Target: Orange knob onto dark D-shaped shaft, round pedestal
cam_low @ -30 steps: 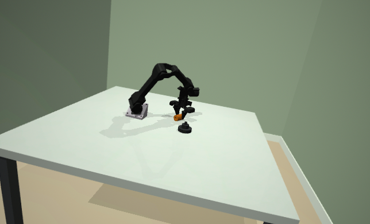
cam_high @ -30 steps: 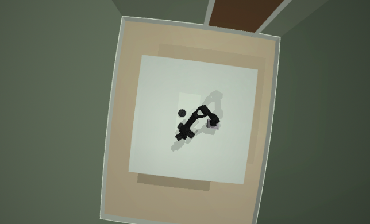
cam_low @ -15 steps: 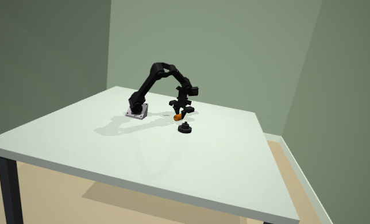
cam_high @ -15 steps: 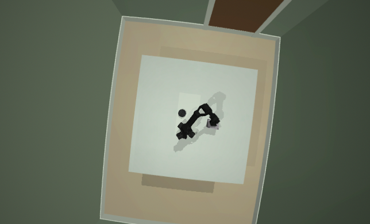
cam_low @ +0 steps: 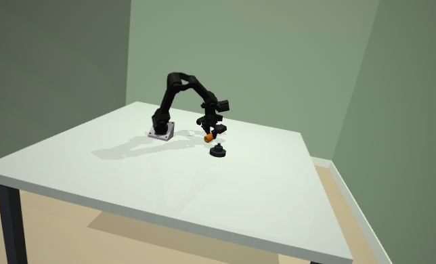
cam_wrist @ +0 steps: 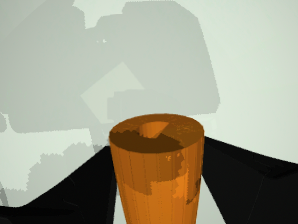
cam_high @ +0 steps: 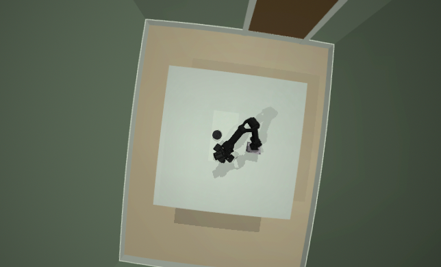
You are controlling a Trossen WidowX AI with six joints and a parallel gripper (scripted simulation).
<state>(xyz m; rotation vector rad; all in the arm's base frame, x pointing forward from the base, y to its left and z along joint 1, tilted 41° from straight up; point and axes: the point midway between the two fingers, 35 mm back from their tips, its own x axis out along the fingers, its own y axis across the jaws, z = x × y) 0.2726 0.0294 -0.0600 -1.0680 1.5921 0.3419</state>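
My gripper tip is now 50 mm short of the round dark pedestal, 170 mm to the left of it and 10 mm below it. The rest, counted from my gripper tip: orange knob (10 mm behind, 10 mm to the right).
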